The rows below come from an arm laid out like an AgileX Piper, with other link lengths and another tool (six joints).
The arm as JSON. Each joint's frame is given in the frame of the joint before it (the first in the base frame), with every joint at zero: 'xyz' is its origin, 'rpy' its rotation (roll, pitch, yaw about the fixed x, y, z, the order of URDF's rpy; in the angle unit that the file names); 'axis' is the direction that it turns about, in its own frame. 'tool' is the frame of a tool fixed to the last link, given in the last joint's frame.
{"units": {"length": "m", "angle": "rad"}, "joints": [
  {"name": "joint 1", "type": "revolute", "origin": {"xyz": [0.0, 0.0, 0.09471], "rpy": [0.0, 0.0, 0.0]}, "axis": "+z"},
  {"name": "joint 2", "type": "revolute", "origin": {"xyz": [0.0, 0.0, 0.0], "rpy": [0.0, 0.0, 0.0]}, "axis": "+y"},
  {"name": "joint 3", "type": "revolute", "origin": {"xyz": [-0.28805, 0.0, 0.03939], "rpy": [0.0, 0.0, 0.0]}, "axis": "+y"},
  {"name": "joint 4", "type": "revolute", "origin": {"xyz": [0.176, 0.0, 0.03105], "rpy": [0.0, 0.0, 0.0]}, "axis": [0.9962, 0.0, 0.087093]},
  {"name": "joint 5", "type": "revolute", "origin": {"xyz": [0.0, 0.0, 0.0], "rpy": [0.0, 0.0, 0.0]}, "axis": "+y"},
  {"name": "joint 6", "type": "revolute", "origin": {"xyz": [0.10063, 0.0, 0.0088], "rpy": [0.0, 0.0, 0.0]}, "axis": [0.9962, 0.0, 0.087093]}
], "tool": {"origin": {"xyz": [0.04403, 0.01, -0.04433], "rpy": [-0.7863, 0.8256, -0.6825]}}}
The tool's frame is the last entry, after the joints.
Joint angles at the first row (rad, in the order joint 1, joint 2, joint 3, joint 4, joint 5, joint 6):
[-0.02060, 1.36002, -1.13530, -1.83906, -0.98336, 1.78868]
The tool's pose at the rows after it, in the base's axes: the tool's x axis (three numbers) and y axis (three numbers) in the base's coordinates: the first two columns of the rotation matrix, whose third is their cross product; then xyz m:
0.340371 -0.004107 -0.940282 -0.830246 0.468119 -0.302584 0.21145 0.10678 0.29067
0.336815 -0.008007 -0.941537 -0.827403 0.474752 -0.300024 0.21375 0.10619 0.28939
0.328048 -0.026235 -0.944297 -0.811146 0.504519 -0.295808 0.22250 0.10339 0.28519
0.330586 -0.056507 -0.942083 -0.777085 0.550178 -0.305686 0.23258 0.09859 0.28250
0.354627 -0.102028 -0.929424 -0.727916 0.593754 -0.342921 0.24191 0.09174 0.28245
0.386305 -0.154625 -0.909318 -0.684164 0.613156 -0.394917 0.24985 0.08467 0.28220
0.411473 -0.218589 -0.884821 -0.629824 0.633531 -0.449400 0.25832 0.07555 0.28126
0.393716 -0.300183 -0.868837 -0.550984 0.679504 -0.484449 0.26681 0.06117 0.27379
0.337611 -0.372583 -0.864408 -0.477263 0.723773 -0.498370 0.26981 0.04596 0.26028
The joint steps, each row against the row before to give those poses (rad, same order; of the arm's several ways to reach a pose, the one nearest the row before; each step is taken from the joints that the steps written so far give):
[0.00001, 0.00061, 0.00001, 0.00000, 0.01635, 0.00000]
[0.00001, 0.00604, 0.00000, 0.00001, 0.00881, 0.00000]
[-0.00005, 0.01916, -0.00003, -0.00003, 0.04028, 0.00002]
[0.00002, 0.01157, 0.00001, 0.00002, 0.06472, -0.00002]
[-0.00002, -0.00048, 0.00001, -0.00001, 0.07684, -0.01581]
[0.00000, 0.00003, -0.00004, -0.00002, 0.06231, -0.03869]
[0.00003, -0.00002, 0.00412, 0.00000, 0.07621, -0.04190]
[-0.00003, 0.00001, 0.03186, 0.00006, 0.12476, -0.02329]
[0.00005, -0.00192, 0.05643, -0.00010, 0.12808, -0.00567]

